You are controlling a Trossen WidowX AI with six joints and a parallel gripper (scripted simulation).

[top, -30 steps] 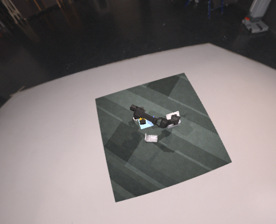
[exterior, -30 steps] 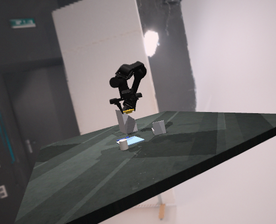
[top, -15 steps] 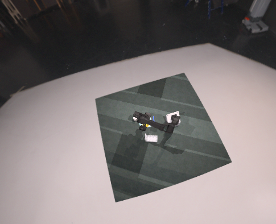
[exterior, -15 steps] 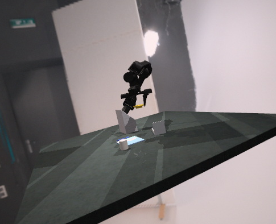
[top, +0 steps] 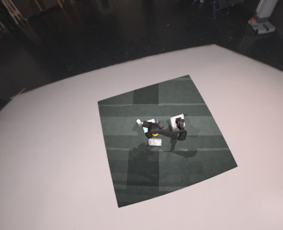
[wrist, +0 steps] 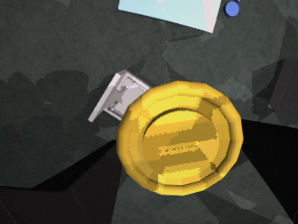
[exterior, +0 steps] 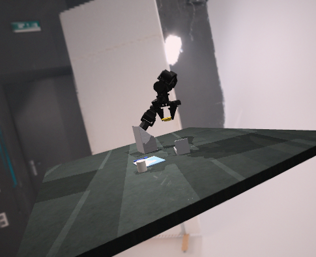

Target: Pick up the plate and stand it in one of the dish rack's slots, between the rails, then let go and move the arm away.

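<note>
Right now the dish rack is 170 mm below my gripper tip, 40 mm to the left of it and 10 mm ahead of it. The rest, counted from my gripper tip: blue utensil: 190 mm below, 170 mm to the right, 80 mm behind; yellow plate: 10 mm above; placemat: 190 mm below, 170 mm to the right, 20 mm ahead.
</note>
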